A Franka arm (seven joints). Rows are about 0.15 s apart.
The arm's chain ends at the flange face. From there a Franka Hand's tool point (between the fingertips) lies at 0.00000 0.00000 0.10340 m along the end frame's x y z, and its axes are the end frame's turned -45 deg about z.
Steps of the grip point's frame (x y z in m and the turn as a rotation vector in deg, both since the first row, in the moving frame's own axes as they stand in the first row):
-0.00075 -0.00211 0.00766 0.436 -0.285 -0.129
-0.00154 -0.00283 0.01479 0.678 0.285 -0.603
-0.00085 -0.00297 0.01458 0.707 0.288 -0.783
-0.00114 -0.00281 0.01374 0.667 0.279 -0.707
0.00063 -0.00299 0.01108 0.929 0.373 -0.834
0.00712 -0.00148 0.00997 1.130 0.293 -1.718
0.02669 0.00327 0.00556 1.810 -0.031 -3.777
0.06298 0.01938 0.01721 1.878 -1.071 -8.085
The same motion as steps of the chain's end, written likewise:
-0.00110 -0.00077 0.00766 0.107 -0.510 -0.129
-0.00258 0.00031 0.01480 0.681 -0.278 -0.603
-0.00216 -0.00023 0.01459 0.704 -0.296 -0.783
-0.00229 0.00002 0.01375 0.669 -0.274 -0.707
-0.00095 -0.00090 0.01110 0.921 -0.393 -0.834
0.00508 -0.00428 0.00999 1.006 -0.592 -1.718
0.02361 -0.01437 0.00561 1.258 -1.302 -3.777
0.06206 -0.03007 0.01728 0.571 -2.085 -8.085

